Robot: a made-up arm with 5 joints. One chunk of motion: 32 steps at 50 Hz.
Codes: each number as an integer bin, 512 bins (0 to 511) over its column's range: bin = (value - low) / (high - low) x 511, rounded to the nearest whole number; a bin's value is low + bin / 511 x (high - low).
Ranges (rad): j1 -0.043..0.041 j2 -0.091..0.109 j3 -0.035..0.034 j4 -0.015..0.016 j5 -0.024..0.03
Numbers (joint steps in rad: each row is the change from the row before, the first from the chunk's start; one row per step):
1: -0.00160 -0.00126 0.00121 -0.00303 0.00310
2: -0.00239 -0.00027 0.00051 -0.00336 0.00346
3: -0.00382 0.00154 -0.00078 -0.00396 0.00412
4: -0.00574 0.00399 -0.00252 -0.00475 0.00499
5: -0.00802 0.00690 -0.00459 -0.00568 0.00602
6: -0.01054 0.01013 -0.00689 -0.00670 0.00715
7: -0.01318 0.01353 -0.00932 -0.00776 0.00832
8: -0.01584 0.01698 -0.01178 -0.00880 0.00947
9: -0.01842 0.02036 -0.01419 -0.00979 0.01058
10: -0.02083 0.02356 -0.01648 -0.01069 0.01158
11: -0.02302 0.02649 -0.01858 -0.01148 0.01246
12: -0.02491 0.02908 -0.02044 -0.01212 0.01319
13: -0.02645 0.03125 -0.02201 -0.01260 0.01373
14: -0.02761 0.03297 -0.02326 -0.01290 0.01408
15: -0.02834 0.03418 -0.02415 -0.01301 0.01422
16: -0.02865 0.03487 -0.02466 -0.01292 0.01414
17: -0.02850 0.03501 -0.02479 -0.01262 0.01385
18: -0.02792 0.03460 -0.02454 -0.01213 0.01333
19: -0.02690 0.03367 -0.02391 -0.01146 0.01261
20: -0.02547 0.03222 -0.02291 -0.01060 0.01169
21: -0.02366 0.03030 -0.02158 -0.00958 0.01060
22: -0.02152 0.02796 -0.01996 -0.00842 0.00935
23: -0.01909 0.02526 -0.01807 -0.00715 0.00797
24: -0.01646 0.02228 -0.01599 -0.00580 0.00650
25: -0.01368 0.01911 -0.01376 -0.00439 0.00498
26: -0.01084 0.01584 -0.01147 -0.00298 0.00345
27: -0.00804 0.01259 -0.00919 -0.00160 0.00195
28: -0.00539 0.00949 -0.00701 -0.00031 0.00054
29: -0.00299 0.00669 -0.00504 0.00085 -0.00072
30: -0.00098 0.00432 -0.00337 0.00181 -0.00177
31: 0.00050 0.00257 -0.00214 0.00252 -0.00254
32: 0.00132 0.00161 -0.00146 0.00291 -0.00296
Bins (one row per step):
1: 252 229 268 197 256
2: 247 232 263 192 260
3: 238 236 253 182 266
4: 227 243 241 169 274
5: 213 250 225 154 284
6: 197 258 208 137 295
7: 181 267 190 119 306
8: 165 276 172 102 317
9: 150 285 154 86 327
10: 135 293 137 71 337
11: 122 300 122 58 345
12: 110 307 108 47 352
13: 101 312 96 40 357
14: 94 317 87 35 360
15: 89 320 80 33 362
16: 87 322 77 34 361
17: 88 322 76 39 358
18: 92 321 77 47 353
19: 98 319 82 58 346
20: 107 315 90 73 338
21: 118 310 99 89 327
22: 131 304 111 108 316
23: 145 297 125 129 303
24: 161 289 141 152 289
25: 178 281 157 175 274
26: 196 273 174 198 260
27: 213 265 191 221 246
28: 229 257 207 242 232
29: 243 250 222 261 220
30: 256 244 234 277 210
31: 265 239 243 289 203
32: 270 237 248 295 199

